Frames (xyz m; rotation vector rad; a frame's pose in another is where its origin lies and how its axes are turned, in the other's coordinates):
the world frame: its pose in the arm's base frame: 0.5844 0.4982 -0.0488 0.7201 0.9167 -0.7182
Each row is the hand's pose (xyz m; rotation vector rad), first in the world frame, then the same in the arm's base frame.
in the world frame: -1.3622 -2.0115 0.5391 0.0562 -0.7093 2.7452
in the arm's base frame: -1.3552 -0.7384 0.9004 0.9270 -1.0768 1.4306
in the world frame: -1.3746 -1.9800 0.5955 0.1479 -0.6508 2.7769
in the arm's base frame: -1.3108 -0.7629 0.9423 1.0115 -1.0883 1.4500
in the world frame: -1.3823 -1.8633 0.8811 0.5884 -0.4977 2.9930
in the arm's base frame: -1.0969 -0.9233 1.0965 1.3300 -1.2953 1.5766
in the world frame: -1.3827 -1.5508 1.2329 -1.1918 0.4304 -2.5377
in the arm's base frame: -0.6953 -1.0286 1.3179 1.7603 -1.8092 1.5060
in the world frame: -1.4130 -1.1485 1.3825 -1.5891 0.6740 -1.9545
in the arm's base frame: -0.3229 -0.9159 1.5017 -1.7949 2.2482 -0.9591
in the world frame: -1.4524 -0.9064 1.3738 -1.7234 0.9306 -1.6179
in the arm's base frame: -0.1507 -0.7646 1.5893 -1.6158 2.4123 -0.5299
